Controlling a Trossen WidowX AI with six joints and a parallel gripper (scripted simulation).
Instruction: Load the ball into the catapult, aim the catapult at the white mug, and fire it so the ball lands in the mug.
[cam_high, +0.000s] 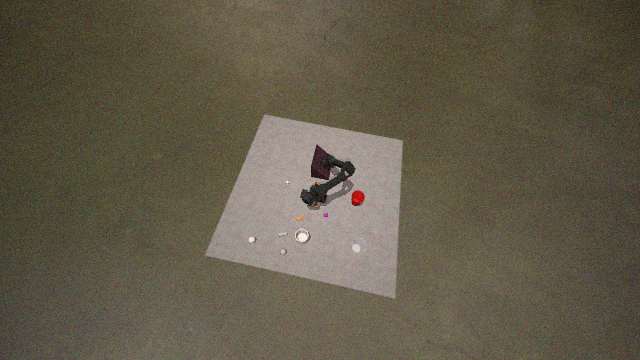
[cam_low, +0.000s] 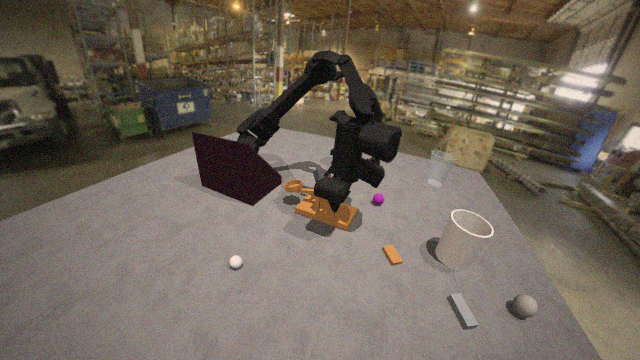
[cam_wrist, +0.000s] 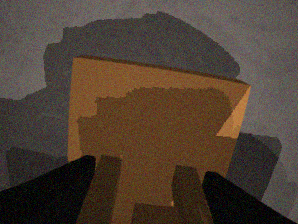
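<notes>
Now: the purple ball 11 cm to the left of my gripper tip, 9 cm ahead of it and 2 cm below it. The rest, counted from my gripper tip: orange block (15 cm ahead, 8 cm to the right, 3 cm below); then white ball (23 cm to the right, 13 cm behind, 2 cm below); then catapult (6 cm behind, 3 cm to the left, 2 cm above).
</notes>
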